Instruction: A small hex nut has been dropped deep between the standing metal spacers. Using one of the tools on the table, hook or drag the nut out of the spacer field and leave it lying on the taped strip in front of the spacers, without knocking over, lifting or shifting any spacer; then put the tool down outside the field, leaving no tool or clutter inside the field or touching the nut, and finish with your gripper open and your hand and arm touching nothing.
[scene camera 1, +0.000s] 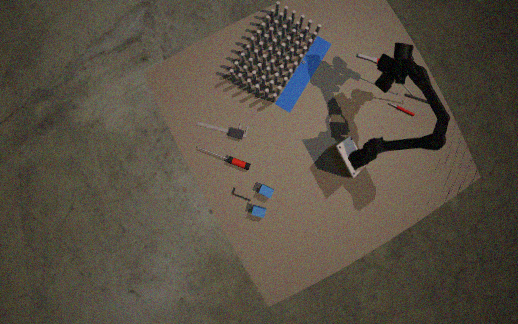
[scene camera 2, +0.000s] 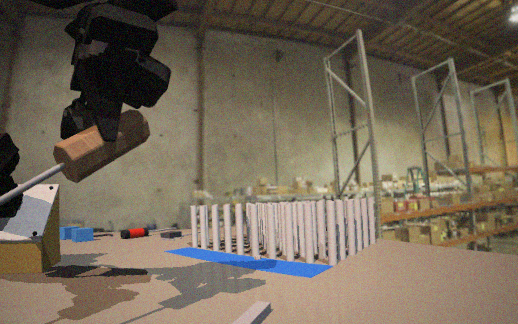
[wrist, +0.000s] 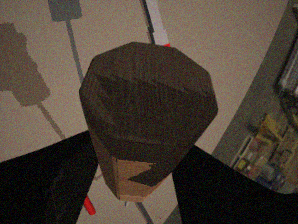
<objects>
One and the same spot on a blue taped strip: (scene camera 1: 294, 88) is (scene camera 2: 204, 254).
</objects>
